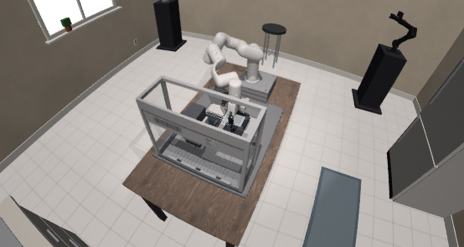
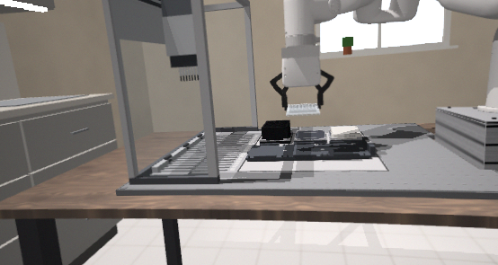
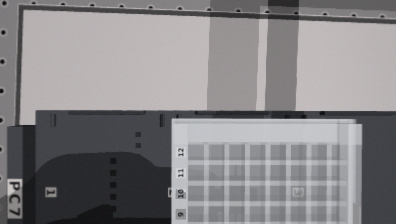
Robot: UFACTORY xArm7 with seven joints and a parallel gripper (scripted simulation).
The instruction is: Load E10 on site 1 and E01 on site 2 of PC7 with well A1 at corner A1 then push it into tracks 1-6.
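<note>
My gripper is now 1 cm past the dark plate carrier PC7 and 12 cm above it. Also, from my hand: A1 tag: 2 cm ahead, 12 cm to the right, 12 cm below; white 96-well plate E01: 1 cm below; pale apron: 2 cm behind, 6 cm to the right, 14 cm below.
</note>
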